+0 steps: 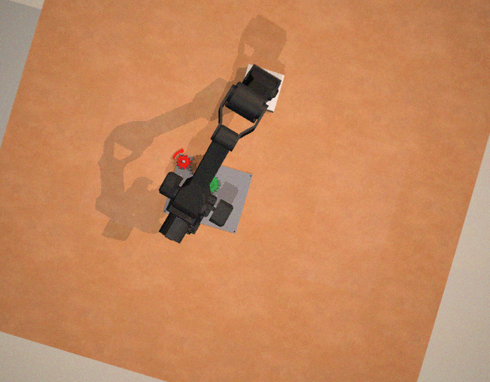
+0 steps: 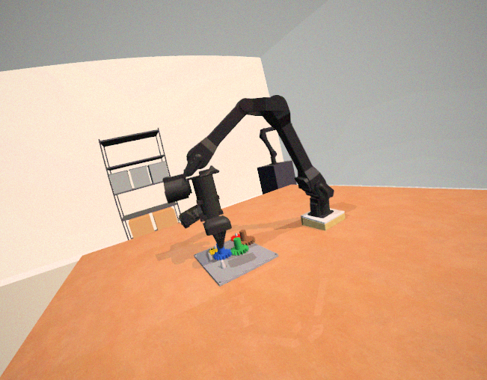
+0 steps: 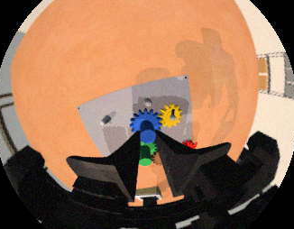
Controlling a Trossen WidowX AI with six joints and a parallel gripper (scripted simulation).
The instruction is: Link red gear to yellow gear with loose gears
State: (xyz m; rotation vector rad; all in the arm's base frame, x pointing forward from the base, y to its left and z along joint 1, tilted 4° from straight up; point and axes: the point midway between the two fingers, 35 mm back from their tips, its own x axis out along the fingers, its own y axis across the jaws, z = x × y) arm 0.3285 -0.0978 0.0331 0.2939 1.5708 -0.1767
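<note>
The blue gear lies 1 cm below my gripper tip. From my gripper tip the other things lie so: brown gear (9 cm behind, 2 cm to the right, 1 cm below); then green gear (4 cm behind, 2 cm to the left, 1 cm below); then yellow gear (4 cm to the right, 2 cm below).
</note>
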